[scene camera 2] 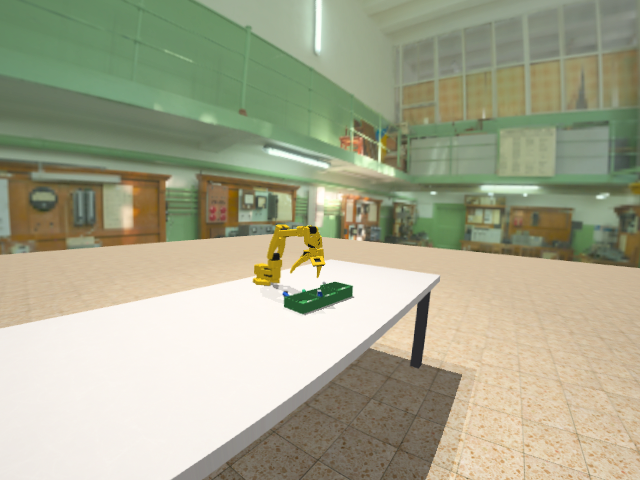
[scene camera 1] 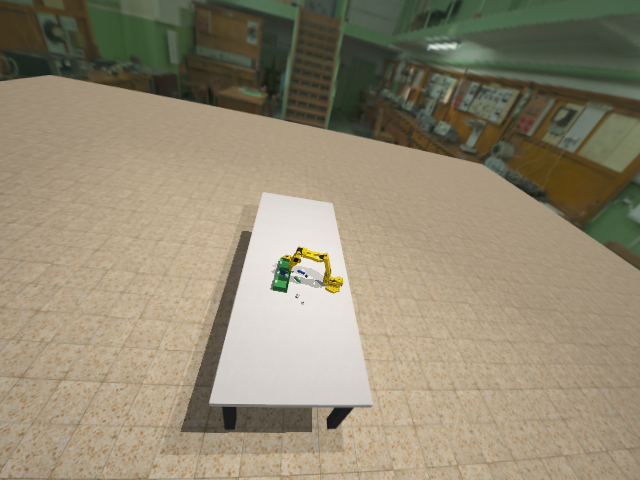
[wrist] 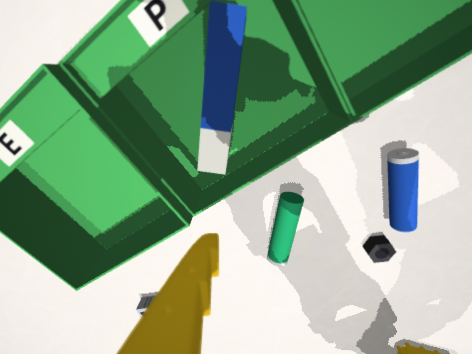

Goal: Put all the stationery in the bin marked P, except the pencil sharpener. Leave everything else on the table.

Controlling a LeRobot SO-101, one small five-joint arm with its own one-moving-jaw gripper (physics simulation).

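Places are measured from the arm's base along level axes (x right, y ahead, z up), in centimetres.
Pixels of known places: hand, its tool point: (scene camera 2: 316, 276) (scene camera 1: 290, 270) (wrist: 218, 248); arm's base, origin of its link: (scene camera 2: 270, 283) (scene camera 1: 329, 286).
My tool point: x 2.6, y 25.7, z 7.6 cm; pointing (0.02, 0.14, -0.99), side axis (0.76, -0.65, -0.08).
Note:
Ahead of a thing's pixels: the offset from my tool point to its top centre. "spot": to the spot under its first point.
A blue block with a white end {dx +2.1, dy +3.0, dz -4.6 cm} (scene camera 1: 283, 273) (scene camera 2: 319, 292) (wrist: 220, 85), like an eraser, lies tilted in the green bin marked P {dx +2.0, dy +3.4, dz -3.6 cm} (wrist: 112, 82), its white end towards the near wall. My gripper (scene camera 2: 306, 274) is open and empty above the near side of the bins; one notched jaw shows in the wrist view. A green cylinder {dx -0.5, dy -5.7, dz -6.2 cm} (scene camera 1: 297, 279) (wrist: 286, 227) lies on the table beside the P bin. A small grey ribbed thing {dx -12.9, dy -5.6, dz -6.5 cm} (wrist: 146, 303), maybe the sharpener, is partly hidden behind the jaw.
A blue cylinder with a silver end {dx +6.6, dy -7.7, dz -6.2 cm} (scene camera 1: 300, 271) (scene camera 2: 285, 293) (wrist: 403, 195) and a black hex nut {dx +3.5, dy -11.2, dz -6.7 cm} (scene camera 1: 306, 275) (wrist: 379, 248) lie on the table. The bin marked E {spot: dx -6.4, dy +0.1, dz -3.6 cm} (wrist: 132, 258) adjoins P; another compartment {spot: dx +9.5, dy -0.3, dz -6.9 cm} (wrist: 395, 40) is on its other side. A small object {dx -17.3, dy -8.8, dz -6.7 cm} (scene camera 1: 302, 303) lies further off.

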